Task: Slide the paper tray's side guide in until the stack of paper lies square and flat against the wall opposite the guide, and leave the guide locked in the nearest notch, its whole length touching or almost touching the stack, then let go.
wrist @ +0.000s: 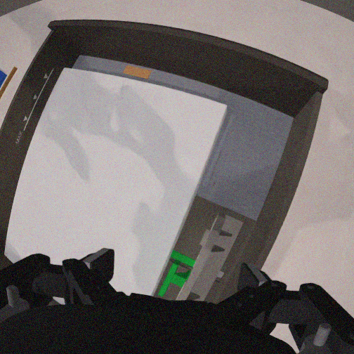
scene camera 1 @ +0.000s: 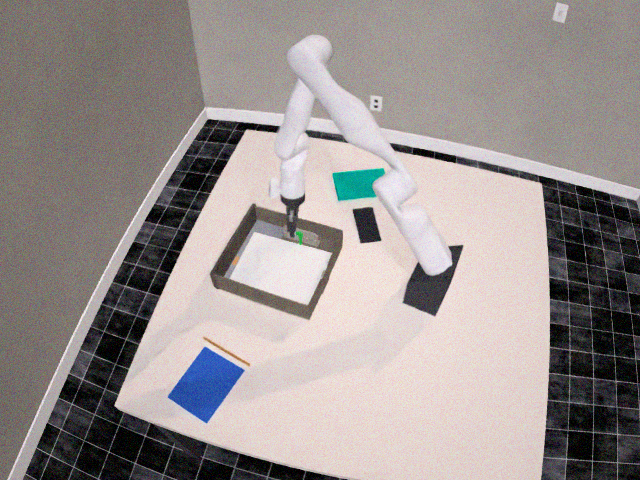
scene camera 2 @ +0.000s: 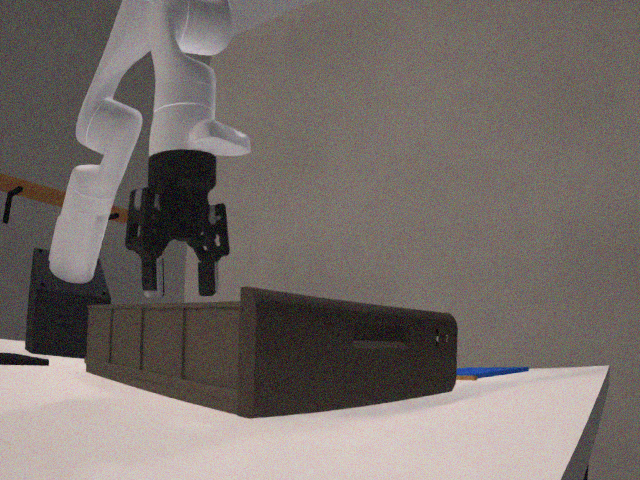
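Observation:
The dark brown paper tray holds a white paper stack. The stack looks flat and lies toward the wall opposite the guide; whether it touches that wall cannot be told. The green part of the side guide shows beside the stack's near long edge in the wrist view, with the grey notched strip next to it. Its lower end is hidden by the gripper. My gripper is open and empty, pointing down over the guide area, fingertips around rim height.
The tray's walls stand around the fingers. An orange label lies on the tray floor. A teal book and a black slab lie beyond the tray. A blue book and a thin orange stick lie on the opposite side.

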